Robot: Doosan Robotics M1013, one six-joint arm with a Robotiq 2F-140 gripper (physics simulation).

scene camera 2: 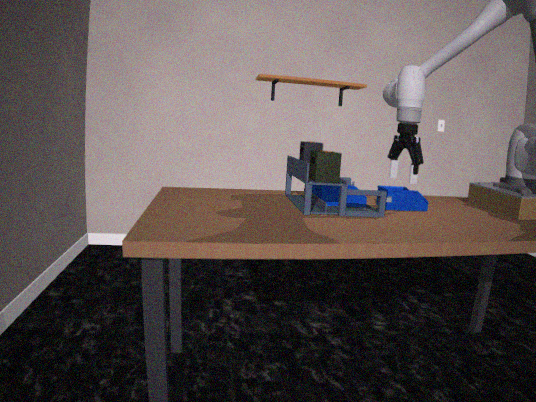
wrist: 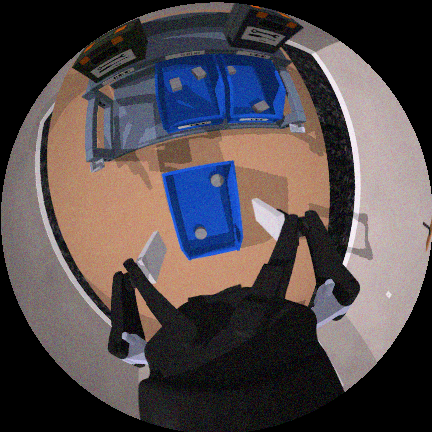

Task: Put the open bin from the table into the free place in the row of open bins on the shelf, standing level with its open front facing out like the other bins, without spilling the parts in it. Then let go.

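Places are measured from the arm's base along level axes (x ahead, y left, z up), in centimetres.
Pixels of known places: gripper, fingertip midpoint: (scene camera 2: 402,180) (wrist: 206,225); arm's base at its link origin: (scene camera 2: 522,189).
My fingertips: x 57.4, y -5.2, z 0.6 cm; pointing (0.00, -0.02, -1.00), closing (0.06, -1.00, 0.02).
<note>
Ahead of a thing's pixels: the offset from my fingertips to its top centre. "spot": to the spot under its first point.
The loose blue open bin {spot: dx -0.3, dy +4.8, dz -7.1 cm} (scene camera 2: 407,201) (wrist: 197,205) stands upright on the table in front of the shelf, with two grey round parts in it. My gripper (scene camera 2: 404,172) (wrist: 206,225) is open and empty above this bin; in the wrist view its pale finger pads show on either side of the bin's nearer half. The grey-blue shelf (scene camera 2: 308,200) (wrist: 90,135) holds two blue bins side by side, a middle one {spot: dx +19.6, dy -2.4, dz -9.7 cm} (wrist: 190,107) and a right one {spot: dx +21.7, dy -15.3, dz -9.7 cm} (wrist: 250,92), each with grey blocks. The free place (wrist: 135,117) is at the row's left end in the wrist view.
A dark green box {dx +34.2, dy +7.8, dz +9.3 cm} (scene camera 2: 327,167) (wrist: 112,55) and a dark grey box {dx +32.2, dy -15.2, dz +11.8 cm} (scene camera 2: 310,149) (wrist: 262,30) stand on the shelf's upper level, behind the bin row in the wrist view. The shelf's side frames rise at both ends. A wooden wall board (scene camera 2: 310,81) hangs behind.
</note>
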